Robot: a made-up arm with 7 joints.
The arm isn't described. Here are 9 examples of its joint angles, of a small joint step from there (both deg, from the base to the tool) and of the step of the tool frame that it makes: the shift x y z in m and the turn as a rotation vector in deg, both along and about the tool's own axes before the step.
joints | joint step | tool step
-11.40 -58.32 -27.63 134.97 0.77 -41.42 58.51 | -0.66 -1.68 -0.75 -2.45 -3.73 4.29 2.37 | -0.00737 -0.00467 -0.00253 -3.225 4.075 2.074
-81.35 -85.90 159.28 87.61 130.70 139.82 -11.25 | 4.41 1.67 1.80 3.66 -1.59 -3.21 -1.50 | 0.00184 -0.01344 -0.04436 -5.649 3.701 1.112
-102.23 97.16 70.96 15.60 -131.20 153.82 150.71 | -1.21 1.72 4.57 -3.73 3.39 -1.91 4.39 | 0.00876 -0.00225 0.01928 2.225 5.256 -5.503
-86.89 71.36 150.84 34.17 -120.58 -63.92 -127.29 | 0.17 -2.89 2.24 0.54 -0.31 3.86 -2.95 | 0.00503 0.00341 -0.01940 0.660 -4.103 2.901
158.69 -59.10 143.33 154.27 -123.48 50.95 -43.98 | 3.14 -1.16 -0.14 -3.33 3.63 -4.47 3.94 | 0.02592 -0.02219 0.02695 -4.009 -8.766 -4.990
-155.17 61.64 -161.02 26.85 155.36 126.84 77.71 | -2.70 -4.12 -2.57 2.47 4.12 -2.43 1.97 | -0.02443 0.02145 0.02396 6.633 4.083 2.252
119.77 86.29 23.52 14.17 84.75 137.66 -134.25 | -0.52 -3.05 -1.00 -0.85 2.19 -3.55 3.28 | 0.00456 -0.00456 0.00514 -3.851 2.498 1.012
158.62 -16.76 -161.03 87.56 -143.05 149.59 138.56 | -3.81 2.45 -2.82 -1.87 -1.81 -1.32 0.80 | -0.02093 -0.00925 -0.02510 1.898 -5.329 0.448
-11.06 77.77 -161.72 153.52 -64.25 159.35 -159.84 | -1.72 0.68 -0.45 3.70 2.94 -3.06 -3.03 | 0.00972 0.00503 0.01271 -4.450 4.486 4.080
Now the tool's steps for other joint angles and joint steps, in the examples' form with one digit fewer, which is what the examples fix.
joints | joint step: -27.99 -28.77 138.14 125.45 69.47 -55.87 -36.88 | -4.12 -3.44 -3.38 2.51 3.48 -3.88 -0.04
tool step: -0.0005 -0.0244 -0.0039 -4.22 -6.46 4.31
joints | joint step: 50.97 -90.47 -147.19 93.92 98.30 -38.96 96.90 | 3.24 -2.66 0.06 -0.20 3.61 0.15 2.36
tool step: 0.0278 -0.0075 -0.0184 1.14 -4.53 -1.69
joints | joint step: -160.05 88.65 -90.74 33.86 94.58 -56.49 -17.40 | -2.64 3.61 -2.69 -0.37 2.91 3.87 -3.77
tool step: -0.0051 -0.0124 -0.0088 -3.21 0.27 4.59
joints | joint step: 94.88 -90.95 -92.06 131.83 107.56 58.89 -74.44 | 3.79 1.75 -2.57 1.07 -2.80 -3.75 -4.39
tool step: -0.0213 -0.0308 0.0105 -5.47 4.79 6.66
